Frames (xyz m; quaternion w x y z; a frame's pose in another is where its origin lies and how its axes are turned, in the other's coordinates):
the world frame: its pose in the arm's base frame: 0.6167 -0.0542 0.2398 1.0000 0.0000 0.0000 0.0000
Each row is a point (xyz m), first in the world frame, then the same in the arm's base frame.
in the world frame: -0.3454 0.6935 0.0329
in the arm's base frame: 0.2713 0.6393 0.2727
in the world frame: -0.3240 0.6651 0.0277
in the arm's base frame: 0.2927 0.6109 0.2675
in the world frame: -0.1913 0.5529 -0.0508
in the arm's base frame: 0.4254 0.4987 0.1890
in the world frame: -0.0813 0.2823 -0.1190
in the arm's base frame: 0.5354 0.2281 0.1208
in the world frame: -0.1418 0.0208 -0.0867
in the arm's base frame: 0.4749 -0.0334 0.1531
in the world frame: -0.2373 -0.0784 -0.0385
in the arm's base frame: 0.3794 -0.1326 0.2013
